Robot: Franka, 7 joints.
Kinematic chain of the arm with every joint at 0, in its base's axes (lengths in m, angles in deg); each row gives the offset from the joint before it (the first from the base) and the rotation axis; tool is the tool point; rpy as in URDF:
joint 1: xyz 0 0 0.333 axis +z
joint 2: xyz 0 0 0 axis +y
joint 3: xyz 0 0 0.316 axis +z
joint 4: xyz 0.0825 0 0 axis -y
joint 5: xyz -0.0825 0 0.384 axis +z
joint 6: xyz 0 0 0 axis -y
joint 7: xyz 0.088 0 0 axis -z
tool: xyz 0 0 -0.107 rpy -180 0 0
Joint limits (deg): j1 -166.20..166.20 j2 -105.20..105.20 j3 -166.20..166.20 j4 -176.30..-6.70 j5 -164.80..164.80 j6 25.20..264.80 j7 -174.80..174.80
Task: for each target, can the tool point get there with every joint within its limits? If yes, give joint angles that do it. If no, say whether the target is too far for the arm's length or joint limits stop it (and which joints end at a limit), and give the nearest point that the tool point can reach.
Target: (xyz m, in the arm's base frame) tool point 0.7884 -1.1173 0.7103
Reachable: no: too far | nearest point 0.4768 -0.6757 0.5612 | short by 0.561 m
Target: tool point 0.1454 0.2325 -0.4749
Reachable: no: joint limits stop it (at a limit: joint 2) | nearest point 0.1463 0.2339 -0.3607 | short by 0.114 m
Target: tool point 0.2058 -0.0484 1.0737
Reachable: yes | joints 51.05 24.10 -111.91 -35.11 -91.00 68.38 -145.73
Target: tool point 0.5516 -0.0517 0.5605
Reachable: yes | joints 44.05 20.42 -46.28 -112.05 49.43 239.59 55.47
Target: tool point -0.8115 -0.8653 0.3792
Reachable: no: too far | nearest point -0.5864 -0.6253 0.3664 | short by 0.329 m
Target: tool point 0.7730 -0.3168 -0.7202
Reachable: no: too far | nearest point 0.5211 -0.2136 -0.2811 | short by 0.517 m
